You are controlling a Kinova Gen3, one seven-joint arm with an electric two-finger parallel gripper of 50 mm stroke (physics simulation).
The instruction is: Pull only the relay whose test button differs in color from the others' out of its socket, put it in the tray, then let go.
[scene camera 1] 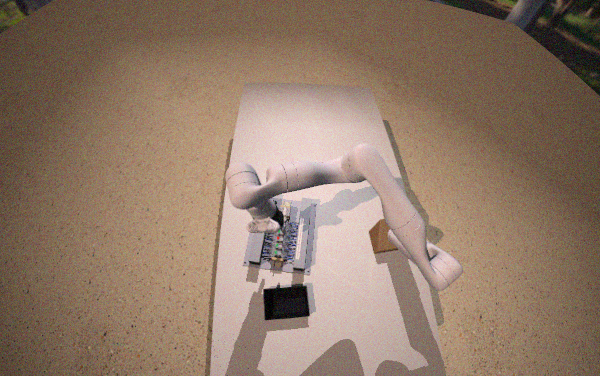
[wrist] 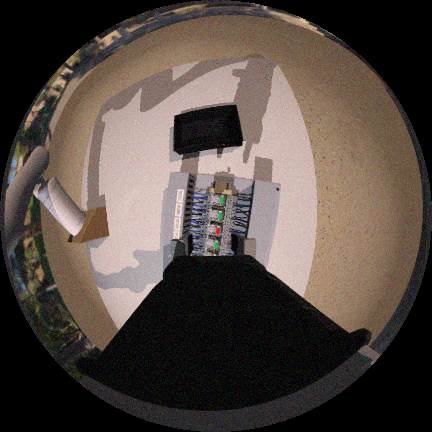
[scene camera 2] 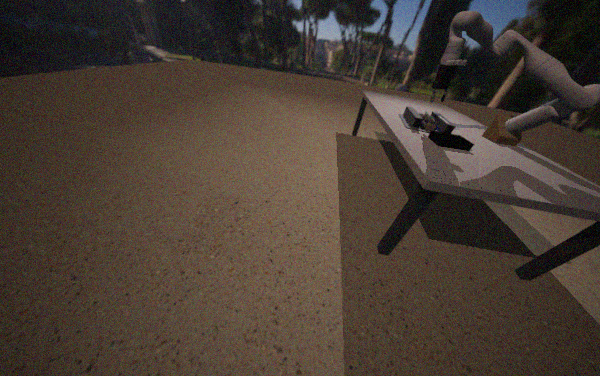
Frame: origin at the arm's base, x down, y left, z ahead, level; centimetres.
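Seen in the pictures: gripper, fingertip midpoint: [wrist: 211, 241] [scene camera 2: 436, 101]; arm's base, link origin: [wrist: 78, 224] [scene camera 2: 511, 126].
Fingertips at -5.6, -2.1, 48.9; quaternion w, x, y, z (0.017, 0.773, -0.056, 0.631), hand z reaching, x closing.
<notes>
Pixels of each thing's middle, then the offset from my fingertips to it, as dx, dy, dz. "spot": a spot on its surface instead. Level surfaces: height alone.
- relay with the red test button, body centre: [wrist: 214, 228] [scene camera 1: 280, 239] +10.0, +0.1, -1.1
- grey panel, surface spot: [scene camera 1: 311, 240] spot: +14.5, -0.4, -14.2
- black tray, body centre: [wrist: 206, 127] [scene camera 1: 286, 302] [scene camera 2: 449, 140] +13.0, +24.2, -2.2
- tan block, surface spot: [wrist: 222, 187] spot: +14.4, +8.6, +0.6
- table, surface height: dx +14.8
The relay with the red test button [wrist: 217, 231] [scene camera 1: 278, 238] sits in the row of relays on the grey panel [wrist: 266, 210] [scene camera 1: 311, 240]. Relays with green buttons stand on both sides of it, such as one green-button relay [wrist: 219, 215] and another green-button relay [wrist: 216, 246]. My gripper [wrist: 211, 241] [scene camera 2: 438, 99] is open and empty. It hangs above the panel, its fingers on either side of the row in the wrist view; part of the row is hidden under the gripper body. The black tray [wrist: 207, 129] [scene camera 1: 286, 302] [scene camera 2: 451, 141] stands on the table a little apart from the panel.
Grey wire ducts [wrist: 181, 202] and blue wires flank the relay row. A tan block [wrist: 222, 187] sits at the row's end near the tray. A brown wedge-shaped block [scene camera 1: 382, 237] [scene camera 2: 501, 133] [wrist: 95, 226] stands by the arm's base on the table [scene camera 1: 345, 300].
</notes>
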